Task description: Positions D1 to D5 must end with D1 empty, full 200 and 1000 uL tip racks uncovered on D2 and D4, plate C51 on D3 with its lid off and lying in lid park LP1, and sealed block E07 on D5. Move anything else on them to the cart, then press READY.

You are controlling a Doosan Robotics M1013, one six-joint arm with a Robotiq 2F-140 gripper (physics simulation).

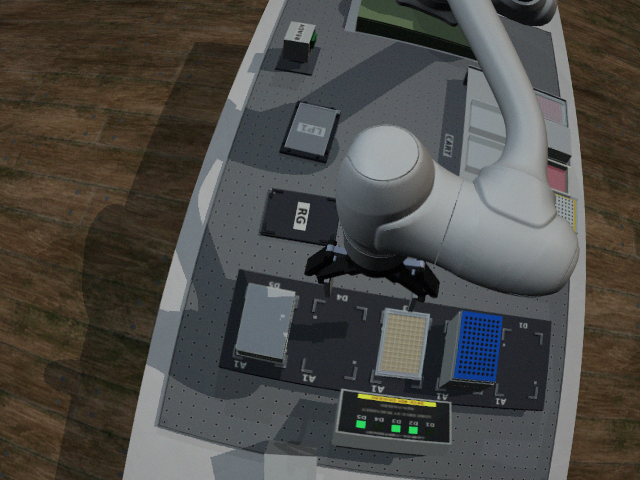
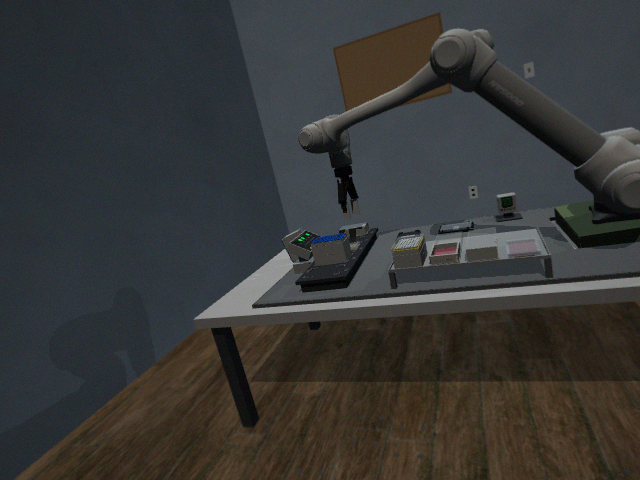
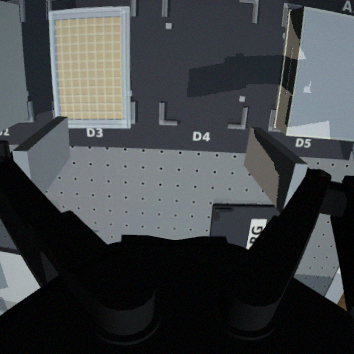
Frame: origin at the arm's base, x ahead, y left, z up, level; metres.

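Seen in the pictures: gripper, fingertip midpoint: (image 1: 370, 296) (image 2: 352, 216) (image 3: 159, 140).
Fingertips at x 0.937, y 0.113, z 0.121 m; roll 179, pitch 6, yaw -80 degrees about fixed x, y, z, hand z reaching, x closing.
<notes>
Offsets run from my fingertips to a thing's middle. "*": to the spot under its first point.
My gripper (image 1: 369, 302) (image 2: 351, 214) (image 3: 159, 140) is open and empty, raised above the deck's edge by D3 and D4. Position D4 is bare, and so is D1. A tan-welled plate {0.022 m ahead, 0.090 m left, 0.111 m down} (image 1: 404, 344) (image 3: 89, 70) lies on D3 with no lid on it. A tall uncovered rack with a blue top {0.006 m ahead, 0.214 m left, 0.074 m down} (image 1: 478, 346) (image 2: 330, 250) stands on D2. A block with a smooth pale top {0.084 m ahead, 0.149 m right, 0.100 m down} (image 1: 267, 320) (image 3: 325, 85) stands on D5. A clear lid {0.361 m back, 0.244 m right, 0.154 m down} (image 1: 310, 129) lies in LP1, its label showing through. The READY box {0.561 m back, 0.361 m right, 0.116 m down} (image 1: 298, 43) (image 2: 506, 202) stands beyond LP1.
The cart (image 2: 467, 267) carries a yellow-rimmed rack {0.340 m back, 0.303 m left, 0.050 m down} (image 1: 567, 211) (image 2: 409, 251), a red-topped box {0.446 m back, 0.287 m left, 0.092 m down} (image 1: 557, 178) (image 2: 445, 252), a grey box {0.553 m back, 0.271 m left, 0.087 m down} (image 2: 481, 251) and a pinkish plate {0.660 m back, 0.255 m left, 0.095 m down} (image 1: 551, 109) (image 2: 523, 246). A status panel {* 0.206 m ahead, 0.126 m left, 0.032 m down} (image 1: 392, 436) shows green at D2, D3 and D5. The RG holder {0.162 m back, 0.181 m right, 0.161 m down} (image 1: 281, 219) holds nothing.
</notes>
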